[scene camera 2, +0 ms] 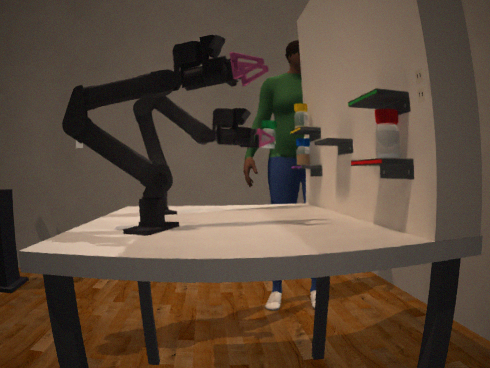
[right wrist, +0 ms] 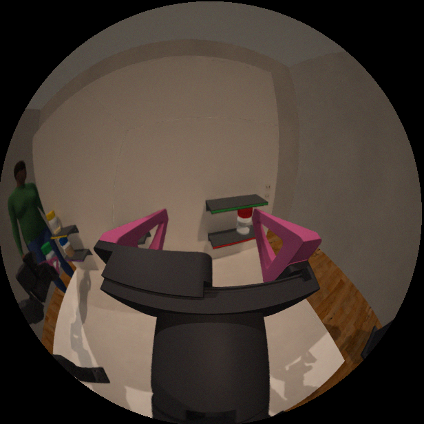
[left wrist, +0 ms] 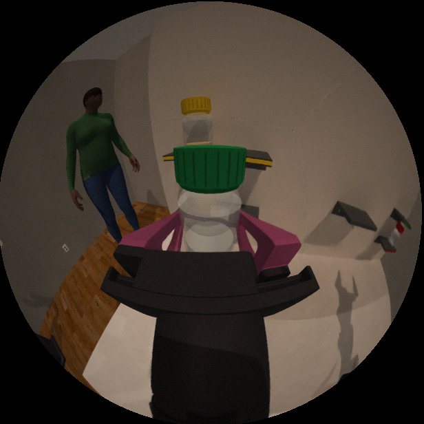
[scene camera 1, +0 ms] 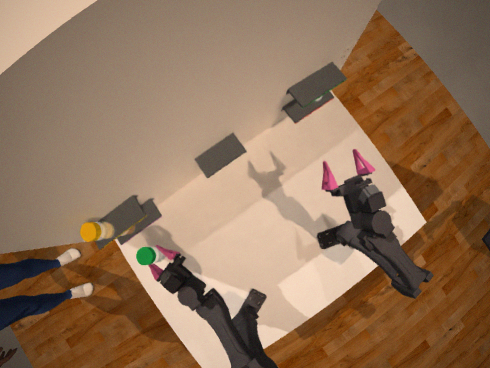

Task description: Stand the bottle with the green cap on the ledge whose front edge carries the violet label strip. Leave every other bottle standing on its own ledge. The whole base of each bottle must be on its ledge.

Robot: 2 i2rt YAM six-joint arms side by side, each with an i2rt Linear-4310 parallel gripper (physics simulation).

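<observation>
The green-capped bottle is upright in the air between the fingers of my left gripper, which is shut on it, out in front of the stacked ledges and apart from them. The violet-strip ledge is the lower one; a blue-capped bottle stands on it. In the left wrist view the held bottle hides most of this ledge and the blue-capped bottle. My right gripper is open and empty, far from the bottles.
The yellow-strip ledge overhangs the violet one and bears a yellow-capped bottle. A ledge is at mid-wall. A red-capped bottle stands beneath the green-strip ledge.
</observation>
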